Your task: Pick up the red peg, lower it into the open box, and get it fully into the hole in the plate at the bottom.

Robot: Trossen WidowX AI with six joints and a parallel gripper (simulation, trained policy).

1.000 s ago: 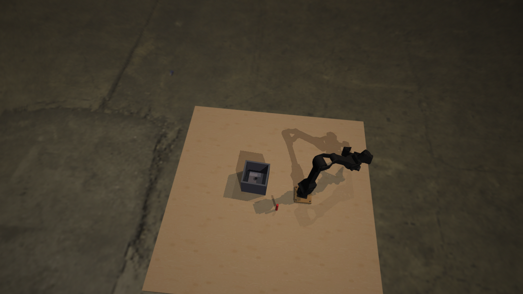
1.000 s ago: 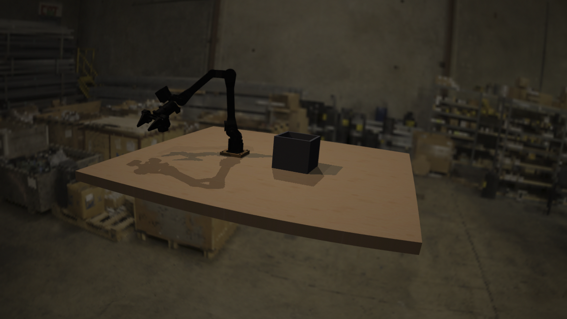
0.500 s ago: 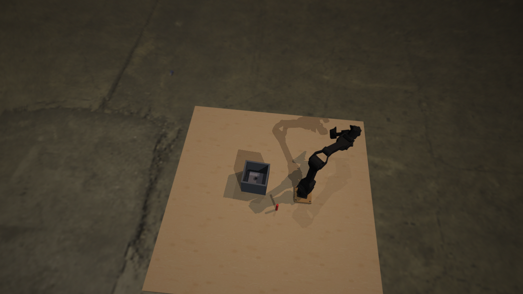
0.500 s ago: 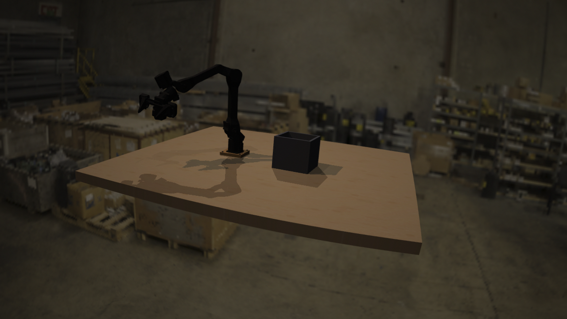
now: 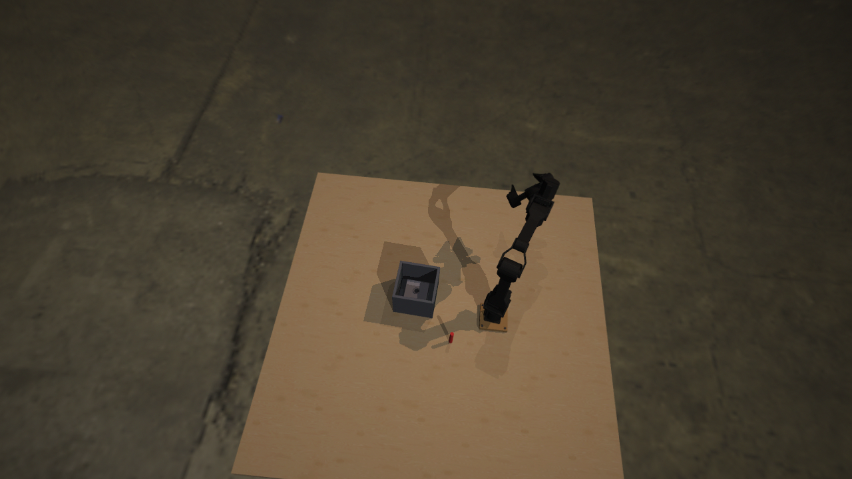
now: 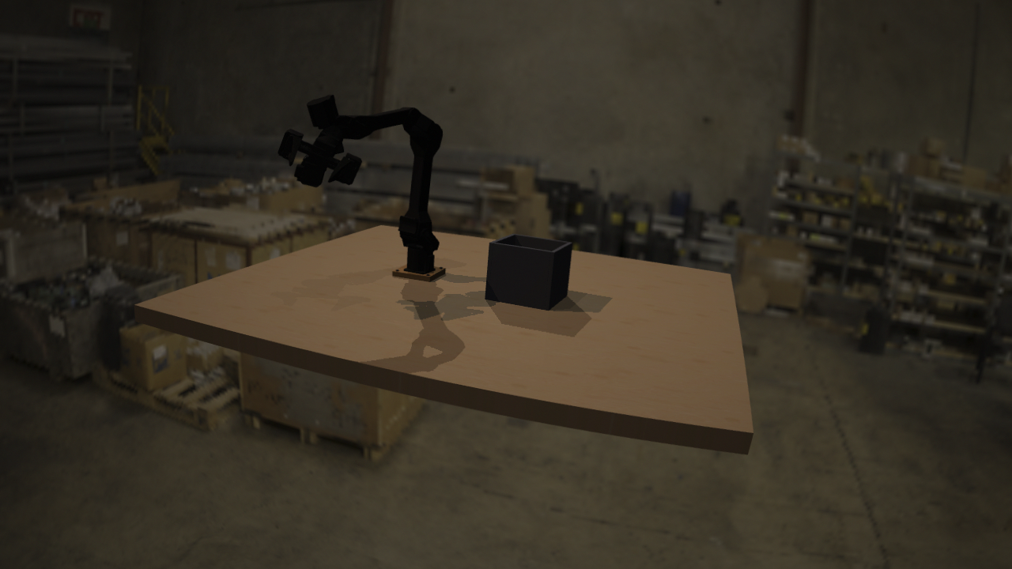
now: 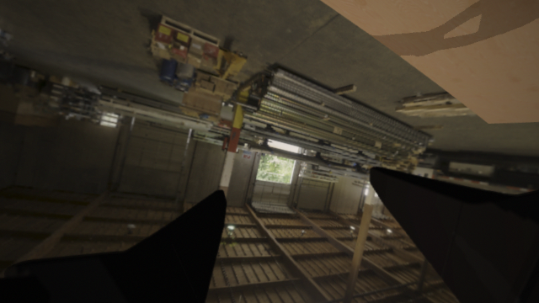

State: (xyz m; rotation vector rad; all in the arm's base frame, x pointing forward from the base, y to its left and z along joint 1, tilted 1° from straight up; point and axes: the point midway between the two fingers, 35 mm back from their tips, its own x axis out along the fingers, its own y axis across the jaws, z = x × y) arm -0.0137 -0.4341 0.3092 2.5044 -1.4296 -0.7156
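Now: the red peg 14 cm ahead of my gripper tip, 61 cm to the left of it and 26 cm below it. Round my gripper tip: light grey plate 32 cm ahead, 46 cm to the left, 26 cm below.
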